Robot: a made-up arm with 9 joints. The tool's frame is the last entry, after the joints. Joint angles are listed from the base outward. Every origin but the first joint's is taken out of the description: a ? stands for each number. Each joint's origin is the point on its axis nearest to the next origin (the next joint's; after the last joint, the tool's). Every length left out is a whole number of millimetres.
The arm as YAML. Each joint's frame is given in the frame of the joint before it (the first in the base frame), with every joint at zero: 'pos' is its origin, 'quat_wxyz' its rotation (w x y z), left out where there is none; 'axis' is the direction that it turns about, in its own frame. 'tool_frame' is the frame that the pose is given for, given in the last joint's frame.
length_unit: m
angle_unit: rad
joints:
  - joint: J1
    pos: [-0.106, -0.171, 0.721]
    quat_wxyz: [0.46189, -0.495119, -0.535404, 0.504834]
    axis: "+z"
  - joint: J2
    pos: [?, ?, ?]
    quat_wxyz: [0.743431, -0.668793, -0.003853, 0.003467]
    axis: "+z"
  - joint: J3
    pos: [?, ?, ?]
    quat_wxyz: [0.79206, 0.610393, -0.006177, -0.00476]
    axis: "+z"
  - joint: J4
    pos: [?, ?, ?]
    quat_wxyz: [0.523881, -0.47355, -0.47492, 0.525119]
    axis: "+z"
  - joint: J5
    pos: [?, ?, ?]
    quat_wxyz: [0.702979, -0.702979, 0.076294, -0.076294]
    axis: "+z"
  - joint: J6
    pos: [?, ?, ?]
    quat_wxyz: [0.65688, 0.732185, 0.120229, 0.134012]
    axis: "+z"
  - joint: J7
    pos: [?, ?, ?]
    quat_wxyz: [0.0, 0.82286, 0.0, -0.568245]
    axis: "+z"
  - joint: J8
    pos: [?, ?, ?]
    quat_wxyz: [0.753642, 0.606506, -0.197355, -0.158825]
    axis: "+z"
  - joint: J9
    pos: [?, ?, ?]
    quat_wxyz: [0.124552, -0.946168, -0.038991, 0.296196]
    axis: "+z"
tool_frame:
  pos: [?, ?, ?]
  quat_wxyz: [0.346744, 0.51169, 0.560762, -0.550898]
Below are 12 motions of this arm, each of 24 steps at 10 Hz.
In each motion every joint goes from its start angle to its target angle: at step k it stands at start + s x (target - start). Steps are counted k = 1, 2, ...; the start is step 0. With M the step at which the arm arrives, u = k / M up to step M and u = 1 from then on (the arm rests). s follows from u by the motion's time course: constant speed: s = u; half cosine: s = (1 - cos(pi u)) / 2; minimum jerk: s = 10 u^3 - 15 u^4 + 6 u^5.
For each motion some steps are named. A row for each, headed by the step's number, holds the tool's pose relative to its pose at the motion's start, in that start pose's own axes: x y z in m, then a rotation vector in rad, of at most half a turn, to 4 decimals.
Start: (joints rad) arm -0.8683 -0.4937 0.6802 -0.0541 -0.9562 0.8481 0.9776 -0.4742 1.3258
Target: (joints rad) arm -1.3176 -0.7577 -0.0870 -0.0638 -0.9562 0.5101 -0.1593 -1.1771 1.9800
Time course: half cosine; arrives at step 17
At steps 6, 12, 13, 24:
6: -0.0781 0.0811 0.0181 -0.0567 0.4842 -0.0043
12: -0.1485 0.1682 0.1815 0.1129 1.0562 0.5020
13: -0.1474 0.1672 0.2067 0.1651 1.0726 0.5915
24: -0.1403 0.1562 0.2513 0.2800 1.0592 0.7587

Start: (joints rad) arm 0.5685 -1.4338 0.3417 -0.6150 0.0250 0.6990 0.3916 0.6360 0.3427
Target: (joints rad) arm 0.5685 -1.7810 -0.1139 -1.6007 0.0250 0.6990 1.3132 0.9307 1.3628
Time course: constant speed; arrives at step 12
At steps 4, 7, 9, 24:
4: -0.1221 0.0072 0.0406 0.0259 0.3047 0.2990
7: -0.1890 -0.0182 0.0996 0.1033 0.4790 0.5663
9: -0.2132 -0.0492 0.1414 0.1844 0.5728 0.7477
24: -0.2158 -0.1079 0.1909 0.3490 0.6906 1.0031

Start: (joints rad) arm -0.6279 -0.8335 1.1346 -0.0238 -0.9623 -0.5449 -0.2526 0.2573 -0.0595
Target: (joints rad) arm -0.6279 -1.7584 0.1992 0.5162 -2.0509 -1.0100 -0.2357 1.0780 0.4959
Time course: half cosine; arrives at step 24
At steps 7, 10, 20, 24:
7: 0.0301 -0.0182 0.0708 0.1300 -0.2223 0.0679
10: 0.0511 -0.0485 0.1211 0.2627 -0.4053 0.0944
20: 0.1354 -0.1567 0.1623 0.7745 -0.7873 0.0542
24: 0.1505 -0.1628 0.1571 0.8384 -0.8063 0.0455

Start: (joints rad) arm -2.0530 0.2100 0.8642 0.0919 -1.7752 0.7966 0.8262 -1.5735 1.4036
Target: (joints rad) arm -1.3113 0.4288 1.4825 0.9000 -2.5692 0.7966 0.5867 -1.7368 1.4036
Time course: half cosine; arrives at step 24
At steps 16, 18, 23, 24:
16: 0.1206 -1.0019 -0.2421 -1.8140 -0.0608 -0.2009
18: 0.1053 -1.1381 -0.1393 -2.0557 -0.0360 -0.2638
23: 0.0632 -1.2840 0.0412 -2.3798 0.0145 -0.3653
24: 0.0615 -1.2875 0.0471 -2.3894 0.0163 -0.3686

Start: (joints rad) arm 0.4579 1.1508 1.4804 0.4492 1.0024 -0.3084 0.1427 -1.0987 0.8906
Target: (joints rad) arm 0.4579 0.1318 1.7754 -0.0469 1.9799 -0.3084 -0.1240 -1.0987 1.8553
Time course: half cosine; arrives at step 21
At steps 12, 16, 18, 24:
12: -0.1158 -0.0114 0.3200 -0.0796 -0.5382 -0.1160
16: -0.2135 -0.0599 0.4172 -0.1098 -0.7679 -0.2132
18: -0.2512 -0.0805 0.4416 -0.1179 -0.8442 -0.2523
24: -0.2745 -0.0936 0.4540 -0.1221 -0.8894 -0.2771

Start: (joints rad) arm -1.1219 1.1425 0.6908 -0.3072 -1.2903 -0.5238 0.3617 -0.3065 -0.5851
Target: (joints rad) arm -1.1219 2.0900 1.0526 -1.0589 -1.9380 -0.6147 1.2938 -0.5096 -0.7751
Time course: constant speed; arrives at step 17
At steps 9, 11, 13, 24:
9: -0.1189 -0.1870 0.1941 -0.5652 1.1342 0.0310
11: -0.0892 -0.2028 0.2582 -0.6690 1.4010 0.0769
13: -0.0348 -0.2103 0.3115 -0.7653 1.6695 0.1371
24: 0.1305 -0.2061 0.3526 -0.9368 2.2055 0.3037

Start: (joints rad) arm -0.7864 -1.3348 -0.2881 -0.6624 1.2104 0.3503 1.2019 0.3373 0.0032
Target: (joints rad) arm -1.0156 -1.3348 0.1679 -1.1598 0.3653 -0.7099 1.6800 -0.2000 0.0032
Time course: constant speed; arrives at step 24
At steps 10, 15, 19, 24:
10: -0.1830 -0.1309 -0.0024 -0.0780 0.6534 -0.0923
15: -0.2862 -0.1612 0.0322 -0.0474 0.9218 -0.1583
19: -0.3659 -0.1614 0.0695 0.0130 1.0975 -0.2169
24: -0.4546 -0.1283 0.1184 0.1289 1.2576 -0.2939

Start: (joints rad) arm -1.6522 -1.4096 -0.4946 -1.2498 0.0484 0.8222 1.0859 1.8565 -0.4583
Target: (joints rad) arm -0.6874 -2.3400 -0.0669 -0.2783 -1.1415 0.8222 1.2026 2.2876 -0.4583
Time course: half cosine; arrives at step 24
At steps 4, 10, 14, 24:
4: 0.0252 0.0027 0.0001 0.0157 0.0215 -0.0906
10: 0.1538 -0.0148 -0.0028 0.1683 0.1216 -0.5077
14: 0.2629 -0.0617 -0.0233 0.3680 0.2296 -0.8362
24: 0.3868 -0.1124 -0.1167 0.6440 0.4587 -1.2036

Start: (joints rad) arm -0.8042 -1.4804 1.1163 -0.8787 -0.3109 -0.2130 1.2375 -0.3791 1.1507
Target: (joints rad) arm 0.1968 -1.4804 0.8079 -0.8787 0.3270 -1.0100 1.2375 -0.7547 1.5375
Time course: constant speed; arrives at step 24
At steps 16, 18, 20, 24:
16: -0.2450 0.3230 0.1573 0.1898 -0.4452 0.6711
18: -0.3019 0.3415 0.1909 0.2382 -0.5037 0.7430
20: -0.3620 0.3519 0.2273 0.2930 -0.5616 0.8098
24: -0.4869 0.3464 0.3082 0.4221 -0.6729 0.9254

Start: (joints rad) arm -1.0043 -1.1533 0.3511 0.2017 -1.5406 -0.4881 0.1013 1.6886 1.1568
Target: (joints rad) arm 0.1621 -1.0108 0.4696 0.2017 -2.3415 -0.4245 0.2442 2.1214 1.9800
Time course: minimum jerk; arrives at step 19
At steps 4, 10, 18, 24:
4: 0.0017 -0.0068 0.0065 -0.1064 -0.0029 0.0763
10: 0.0382 0.0158 0.0704 -0.7935 -0.1947 0.7094
18: 0.0131 0.1403 0.1057 -1.2127 -0.6465 1.3751
24: 0.0128 0.1407 0.1057 -1.2135 -0.6482 1.3771

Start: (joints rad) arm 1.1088 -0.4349 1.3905 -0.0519 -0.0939 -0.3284 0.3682 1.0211 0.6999
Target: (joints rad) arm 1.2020 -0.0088 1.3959 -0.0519 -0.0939 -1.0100 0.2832 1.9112 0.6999
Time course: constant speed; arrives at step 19
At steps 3, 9, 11, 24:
3: -0.0147 -0.0004 -0.0083 0.1361 0.0841 -0.0816
9: -0.0362 -0.0150 -0.0161 0.3932 0.2072 -0.3065
11: -0.0420 -0.0243 -0.0173 0.4719 0.2333 -0.3978
24: -0.0707 -0.0817 -0.0193 0.7346 0.2543 -0.8272

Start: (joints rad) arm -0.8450 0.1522 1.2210 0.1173 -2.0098 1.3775 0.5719 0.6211 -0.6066
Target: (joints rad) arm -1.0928 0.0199 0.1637 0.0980 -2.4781 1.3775 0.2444 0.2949 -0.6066
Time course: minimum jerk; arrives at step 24
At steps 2, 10, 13, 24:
2: -0.0023 -0.0013 0.0004 -0.0003 -0.0059 -0.0024
10: -0.1618 -0.0777 -0.0048 -0.0077 -0.3941 -0.1792
13: -0.2685 -0.1161 -0.0450 0.0015 -0.6504 -0.3191
24: -0.4301 -0.1536 -0.1865 0.0567 -1.1013 -0.6118

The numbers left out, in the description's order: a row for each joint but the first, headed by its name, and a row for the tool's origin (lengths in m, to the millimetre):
J2: -0.067 0.04 0.0
J3: -0.036 0.01 0.0
J4: 0.313 -0.024 0.0
J5: -0.181 -0.135 0.0
J6: 0.175 -0.13 0.0
J7: 0.052 0.429 0.0
J8: 0.049 0.16 0.0
J9: 0.115 -0.184 0.0
tool: 0.034 0.012 0.0

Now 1 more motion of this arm.
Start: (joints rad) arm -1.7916 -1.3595 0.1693 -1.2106 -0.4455 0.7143 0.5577 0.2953 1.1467
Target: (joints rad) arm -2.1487 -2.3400 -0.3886 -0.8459 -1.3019 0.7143 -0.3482 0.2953 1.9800
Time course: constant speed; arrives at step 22
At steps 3, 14, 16, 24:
3: 0.0309 -0.0098 0.0372 -0.2248 -0.2217 -0.0684
14: 0.0398 -0.0143 0.2577 -0.8574 -1.0151 -0.6126
16: 0.0167 -0.0075 0.3015 -0.9234 -1.1460 -0.7535
24: -0.0990 0.0272 0.4101 -0.9929 -1.4878 -1.2264

